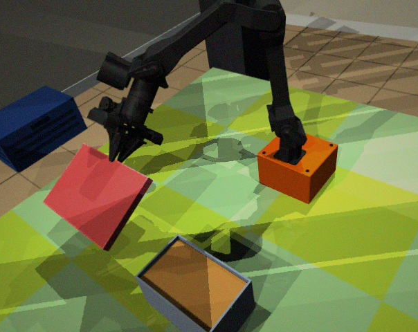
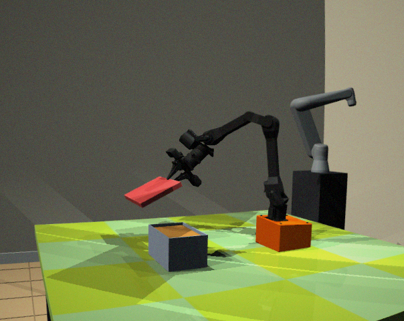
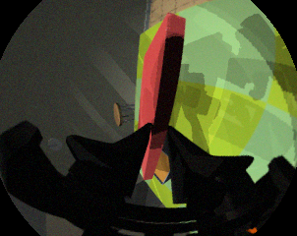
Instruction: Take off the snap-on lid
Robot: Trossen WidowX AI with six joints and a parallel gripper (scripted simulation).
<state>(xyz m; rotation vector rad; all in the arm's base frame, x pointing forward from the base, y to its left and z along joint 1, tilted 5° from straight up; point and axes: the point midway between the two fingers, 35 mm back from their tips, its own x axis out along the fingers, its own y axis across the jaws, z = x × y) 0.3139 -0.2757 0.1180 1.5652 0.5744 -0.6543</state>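
My gripper tip is 70 mm short of the red lid and 30 mm above it. Round my gripper tip: grey-blue storage box (270 mm to the left, 180 mm below, 90 mm ahead).
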